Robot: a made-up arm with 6 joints.
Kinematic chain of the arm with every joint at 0, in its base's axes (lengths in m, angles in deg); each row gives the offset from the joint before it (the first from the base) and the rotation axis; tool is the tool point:
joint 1: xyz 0 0 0.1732 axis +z
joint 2: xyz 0 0.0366 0 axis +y
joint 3: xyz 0 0 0.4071 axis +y
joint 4: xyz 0 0 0.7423 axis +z
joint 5: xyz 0 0 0 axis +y
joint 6: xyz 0 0 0.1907 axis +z
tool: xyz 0 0 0
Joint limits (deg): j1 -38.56..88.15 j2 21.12..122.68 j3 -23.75..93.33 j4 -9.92..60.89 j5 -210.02..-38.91 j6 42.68..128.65
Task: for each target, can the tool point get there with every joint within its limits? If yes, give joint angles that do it. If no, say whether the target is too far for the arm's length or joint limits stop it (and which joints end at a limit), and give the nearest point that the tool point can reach.
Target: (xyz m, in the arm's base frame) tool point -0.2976 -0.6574 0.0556
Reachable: no: joint limits stop it (at a limit: joint 1, joint 2, joint 3, joint 5) | nearest point -0.0640 -0.0691 -0.4594 | short by 0.816 m
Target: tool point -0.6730 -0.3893 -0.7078
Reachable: no: joint limits stop it (at a limit: joint 2, joint 3, joint 4, joint 5) | nearest point -0.1300 -0.0752 -0.8014 | short by 0.634 m
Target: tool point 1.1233 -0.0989 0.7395
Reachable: yes | joints -4.89 73.82 -5.32 14.58 -55.10 119.68
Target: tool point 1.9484 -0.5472 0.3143
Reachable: no: too far | nearest point 1.2551 -0.3525 0.2641 | short by 0.722 m
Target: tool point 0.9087 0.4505 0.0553
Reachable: yes | joints 29.55 95.66 10.51 44.50 -135.99 114.30
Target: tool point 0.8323 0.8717 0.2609
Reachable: yes | joints 47.21 71.40 33.68 17.74 -71.75 111.92
